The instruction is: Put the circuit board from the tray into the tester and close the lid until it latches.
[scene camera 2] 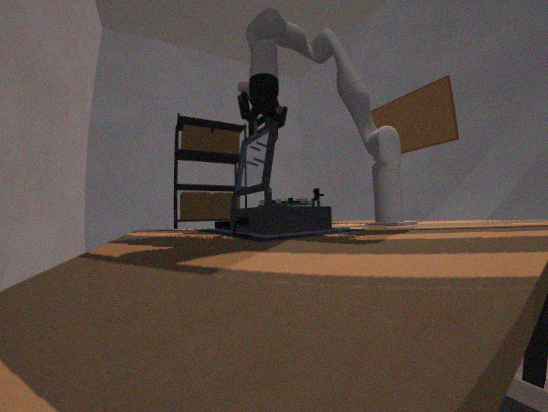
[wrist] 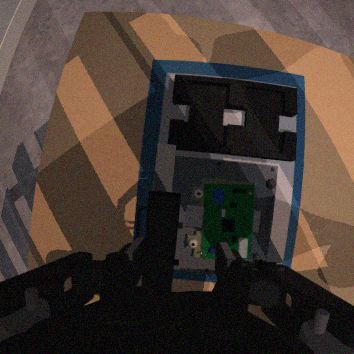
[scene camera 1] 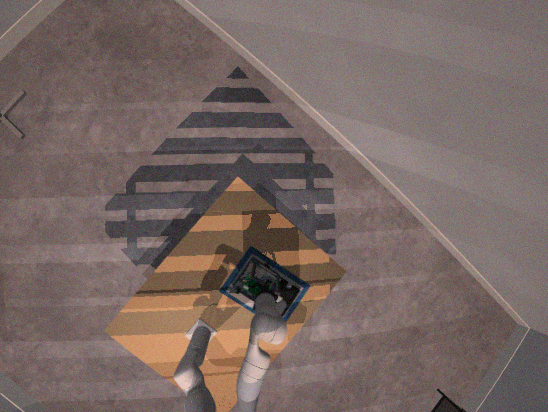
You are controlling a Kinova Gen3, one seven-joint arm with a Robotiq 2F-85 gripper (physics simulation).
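Frame: origin at the arm's base, x up, y left, z back, level; metres.
Where they show: gripper, fingertip midpoint: (scene camera 2: 263, 140) (wrist: 180, 252) (scene camera 1: 263, 287); arm's base, link origin: (scene camera 2: 389, 222) (scene camera 1: 202, 334).
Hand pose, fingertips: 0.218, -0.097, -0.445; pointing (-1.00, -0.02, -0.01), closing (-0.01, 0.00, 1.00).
Each offset is from my fingertips to the centre of the thing, as dx, dy, dz. "*": to the spot under its first point. Level surfaces: height alone.
The green circuit board {-0.148, +0.005, +0.060} (wrist: 228, 221) (scene camera 1: 253, 286) (scene camera 2: 290, 201) lies in the grey tester (wrist: 182, 175) (scene camera 2: 285, 218) (scene camera 1: 272, 278). The black foam tray {* -0.207, -0.163, +0.023} (wrist: 204, 116) beside it is empty. Both stand on a blue mat {dx -0.223} (wrist: 225, 68) (scene camera 1: 240, 266). The tester's lid (scene camera 2: 268, 159) stands open, tilted a little towards the board. My gripper (scene camera 2: 263, 118) (wrist: 180, 252) is at the lid's top edge, fingers half open on either side of it, not gripping. In the overhead view the arm's wrist hides the gripper.
The tester stands on a wooden table {dx -0.225} (scene camera 1: 170, 327) (scene camera 2: 313, 327). The arm's base (scene camera 2: 387, 196) stands on the table behind the tester. A dark shelf rack (scene camera 2: 177, 172) stands behind the table. A small latch post {-0.134, +0.065, +0.117} (scene camera 2: 316, 196) rises at the tester's far end.
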